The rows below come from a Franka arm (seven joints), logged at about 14 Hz.
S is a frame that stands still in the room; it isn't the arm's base.
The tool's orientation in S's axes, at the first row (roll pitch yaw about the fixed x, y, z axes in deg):
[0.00, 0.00, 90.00]
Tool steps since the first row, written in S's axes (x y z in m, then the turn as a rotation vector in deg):
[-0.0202, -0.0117, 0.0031, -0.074, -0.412, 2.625]
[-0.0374, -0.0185, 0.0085, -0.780, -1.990, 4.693]
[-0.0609, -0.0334, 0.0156, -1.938, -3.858, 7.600]
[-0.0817, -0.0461, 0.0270, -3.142, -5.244, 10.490]
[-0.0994, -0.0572, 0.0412, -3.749, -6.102, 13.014]
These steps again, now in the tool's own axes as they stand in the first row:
[-0.0117, 0.0202, 0.0031, -0.412, 0.074, 2.625]
[-0.0185, 0.0374, 0.0085, -1.990, 0.780, 4.693]
[-0.0334, 0.0609, 0.0156, -3.858, 1.938, 7.600]
[-0.0461, 0.0817, 0.0270, -5.244, 3.142, 10.490]
[-0.0572, 0.0994, 0.0412, -6.102, 3.749, 13.014]

